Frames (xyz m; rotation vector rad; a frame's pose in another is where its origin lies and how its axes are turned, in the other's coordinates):
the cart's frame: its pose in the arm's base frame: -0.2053 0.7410 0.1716 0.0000 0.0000 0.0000
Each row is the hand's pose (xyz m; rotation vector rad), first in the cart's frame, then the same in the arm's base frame.
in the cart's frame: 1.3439 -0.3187 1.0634 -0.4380 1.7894 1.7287
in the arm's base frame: 1.1386 0.4223 1.2350 -0.4380 1.7894 1.7287
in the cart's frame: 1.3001 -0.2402 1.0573 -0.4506 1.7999 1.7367
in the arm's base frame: 1.0948 0.5008 1.2289 -0.4506 1.7999 1.7367
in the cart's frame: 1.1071 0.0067 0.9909 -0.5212 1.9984 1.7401
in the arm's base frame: 0.9018 0.7477 1.1625 -0.5212 1.9984 1.7401
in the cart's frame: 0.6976 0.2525 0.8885 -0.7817 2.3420 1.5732
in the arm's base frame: 0.4923 0.9935 1.0601 -0.7817 2.3420 1.5732
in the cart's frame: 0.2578 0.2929 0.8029 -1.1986 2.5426 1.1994
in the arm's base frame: 0.0525 1.0339 0.9745 -1.1986 2.5426 1.1994
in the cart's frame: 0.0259 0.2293 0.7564 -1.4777 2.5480 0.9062
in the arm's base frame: -0.1794 0.9703 0.9280 -1.4777 2.5480 0.9062
